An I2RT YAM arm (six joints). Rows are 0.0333 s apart.
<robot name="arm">
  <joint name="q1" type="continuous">
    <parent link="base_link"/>
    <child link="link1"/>
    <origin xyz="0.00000 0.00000 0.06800" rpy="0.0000 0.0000 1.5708"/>
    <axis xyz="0 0 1"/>
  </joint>
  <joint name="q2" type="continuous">
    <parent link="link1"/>
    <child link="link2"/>
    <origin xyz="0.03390 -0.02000 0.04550" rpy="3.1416 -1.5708 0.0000"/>
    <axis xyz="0 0 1"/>
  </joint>
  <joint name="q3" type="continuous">
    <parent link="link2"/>
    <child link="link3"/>
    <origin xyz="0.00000 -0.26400 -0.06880" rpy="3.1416 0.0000 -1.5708"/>
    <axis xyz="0 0 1"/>
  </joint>
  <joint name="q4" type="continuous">
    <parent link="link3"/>
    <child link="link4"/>
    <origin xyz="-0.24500 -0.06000 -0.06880" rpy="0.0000 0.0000 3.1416"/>
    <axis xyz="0 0 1"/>
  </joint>
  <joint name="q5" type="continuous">
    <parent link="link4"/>
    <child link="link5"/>
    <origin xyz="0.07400 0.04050 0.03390" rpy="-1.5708 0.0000 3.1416"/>
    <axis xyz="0 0 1"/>
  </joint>
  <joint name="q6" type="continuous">
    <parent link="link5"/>
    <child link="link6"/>
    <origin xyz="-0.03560 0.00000 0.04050" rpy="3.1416 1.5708 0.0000"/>
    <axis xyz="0 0 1"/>
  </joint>
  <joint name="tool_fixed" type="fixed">
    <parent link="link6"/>
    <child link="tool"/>
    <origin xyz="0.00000 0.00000 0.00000" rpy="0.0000 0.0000 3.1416"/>
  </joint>
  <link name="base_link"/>
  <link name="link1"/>
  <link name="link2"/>
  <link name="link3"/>
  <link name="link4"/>
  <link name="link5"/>
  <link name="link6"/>
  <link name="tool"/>
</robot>
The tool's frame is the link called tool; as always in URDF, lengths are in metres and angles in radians. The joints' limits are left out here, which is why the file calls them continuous.
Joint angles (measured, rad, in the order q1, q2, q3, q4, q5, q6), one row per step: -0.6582 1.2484 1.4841 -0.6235 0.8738 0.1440; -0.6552 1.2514 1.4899 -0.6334 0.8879 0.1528; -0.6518 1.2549 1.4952 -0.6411 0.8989 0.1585; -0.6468 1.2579 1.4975 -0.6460 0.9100 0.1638; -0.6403 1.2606 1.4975 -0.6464 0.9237 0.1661; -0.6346 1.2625 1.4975 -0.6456 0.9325 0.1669; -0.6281 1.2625 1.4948 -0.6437 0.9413 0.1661; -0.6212 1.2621 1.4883 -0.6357 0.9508 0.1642; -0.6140 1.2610 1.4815 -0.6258 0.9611 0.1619; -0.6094 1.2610 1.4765 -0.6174 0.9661 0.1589; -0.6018 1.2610 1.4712 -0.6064 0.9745 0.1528; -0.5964 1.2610 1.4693 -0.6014 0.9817 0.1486; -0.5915 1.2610 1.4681 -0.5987 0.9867 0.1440; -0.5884 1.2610 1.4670 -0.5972 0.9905 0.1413; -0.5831 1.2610 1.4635 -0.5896 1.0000 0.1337; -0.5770 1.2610 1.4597 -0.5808 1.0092 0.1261; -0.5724 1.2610 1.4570 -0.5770 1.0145 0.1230; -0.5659 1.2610 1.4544 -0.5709 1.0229 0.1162
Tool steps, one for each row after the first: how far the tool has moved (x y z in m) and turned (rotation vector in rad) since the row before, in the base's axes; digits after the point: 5 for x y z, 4 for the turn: 0.00018 0.00041 0.00039 0.0000 0.0004 -0.0122; 0.00058 0.00032 0.00029 0.0001 0.0017 -0.0081; 0.00099 0.00051 -0.00028 -0.0002 0.0020 -0.0065; 0.00136 0.00065 -0.00050 -0.0026 0.0035 -0.0066; 0.00121 0.00065 -0.00027 -0.0022 0.0022 -0.0026; 0.00105 0.00103 -0.00057 -0.0023 0.0035 -0.0014; 0.00140 0.00089 -0.00113 -0.0041 0.0025 -0.0014; 0.00130 0.00104 -0.00089 -0.0057 0.0012 -0.0017; 0.00117 0.00047 -0.00078 -0.0034 0.0013 0.0007; 0.00165 0.00099 -0.00061 -0.0057 0.0031 0.0012; 0.00092 0.00085 -0.00008 -0.0039 0.0031 -0.0003; 0.00080 0.00084 -0.00009 -0.0022 0.0043 0.0013; 0.00050 0.00052 -0.00017 -0.0013 0.0031 0.0002; 0.00099 0.00073 -0.00034 -0.0049 0.0060 -0.0019; 0.00118 0.00087 -0.00033 -0.0053 0.0051 -0.0009; 0.00085 0.00073 -0.00046 -0.0021 0.0032 0.0003; 0.00111 0.00107 -0.00020 -0.0042 0.0054 0.0000
